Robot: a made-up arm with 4 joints.
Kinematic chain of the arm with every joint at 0, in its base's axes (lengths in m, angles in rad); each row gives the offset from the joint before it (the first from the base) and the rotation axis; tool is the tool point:
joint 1: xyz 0 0 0.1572 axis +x
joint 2: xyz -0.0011 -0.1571 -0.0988 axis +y
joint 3: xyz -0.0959 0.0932 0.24 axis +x
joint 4: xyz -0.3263 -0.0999 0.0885 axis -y
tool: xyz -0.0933 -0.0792 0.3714
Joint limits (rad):
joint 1: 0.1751..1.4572
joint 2: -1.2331..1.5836
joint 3: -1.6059..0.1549
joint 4: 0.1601..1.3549
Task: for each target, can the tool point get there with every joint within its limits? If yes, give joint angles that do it. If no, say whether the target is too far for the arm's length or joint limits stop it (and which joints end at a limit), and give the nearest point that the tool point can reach.
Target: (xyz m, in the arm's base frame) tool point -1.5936 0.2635 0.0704
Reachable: no: too far | nearest point -0.9428 0.1929 0.0744 | short by 0.655 m
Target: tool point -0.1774 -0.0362 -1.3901
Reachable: no: too far | nearest point -0.5399 -0.0188 -0.6461 | short by 0.828 m
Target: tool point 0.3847 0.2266 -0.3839
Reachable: no: joint limits stop it (at a limit: joint 1, joint 2, joint 3, joint 4) | nearest point 0.6536 -0.4984 -0.0967 | short by 0.825 m
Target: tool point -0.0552 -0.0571 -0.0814
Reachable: no: joint limits stop it (at a limit: joint 1, joint 3, joint 4) | nearest point -0.3329 -0.7135 -0.0158 | short by 0.716 m
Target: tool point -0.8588 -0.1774 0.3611
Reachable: yes | joints 0.9768 -0.3116 -0.8286 0.5887
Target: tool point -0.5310 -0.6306 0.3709
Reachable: yes | joints 1.1630 0.1156 -0.4251 0.2794
